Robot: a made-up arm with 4 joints. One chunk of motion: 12 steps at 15 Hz.
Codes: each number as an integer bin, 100 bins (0 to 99) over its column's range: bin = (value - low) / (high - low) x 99, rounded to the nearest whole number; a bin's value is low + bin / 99 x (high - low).
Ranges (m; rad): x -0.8..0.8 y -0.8..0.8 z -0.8..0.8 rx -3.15..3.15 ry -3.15..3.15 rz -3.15..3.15
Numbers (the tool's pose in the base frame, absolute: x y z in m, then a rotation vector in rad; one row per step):
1: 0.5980 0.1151 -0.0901 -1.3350 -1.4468 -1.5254
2: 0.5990 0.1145 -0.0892 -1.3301 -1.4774 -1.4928
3: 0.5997 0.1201 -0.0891 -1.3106 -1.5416 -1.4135
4: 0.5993 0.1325 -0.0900 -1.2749 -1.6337 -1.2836
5: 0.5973 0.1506 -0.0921 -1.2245 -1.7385 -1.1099
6: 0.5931 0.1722 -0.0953 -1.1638 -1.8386 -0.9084
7: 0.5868 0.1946 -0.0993 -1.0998 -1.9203 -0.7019
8: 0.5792 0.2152 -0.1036 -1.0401 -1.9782 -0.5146
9: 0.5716 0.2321 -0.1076 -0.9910 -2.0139 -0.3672
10: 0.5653 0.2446 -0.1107 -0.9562 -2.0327 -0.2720
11: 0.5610 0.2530 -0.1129 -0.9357 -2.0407 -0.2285
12: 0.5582 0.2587 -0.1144 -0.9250 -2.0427 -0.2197
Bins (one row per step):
1: 87 57 44 29 27 26
2: 87 57 44 29 26 26
3: 87 57 44 29 25 27
4: 87 58 44 29 24 29
5: 86 59 44 30 22 32
6: 86 60 44 31 21 35
7: 86 62 43 32 19 38
8: 85 63 43 33 18 41
9: 85 64 43 34 18 44
10: 84 65 43 34 18 45
11: 84 65 43 35 17 46
12: 84 66 42 35 17 46

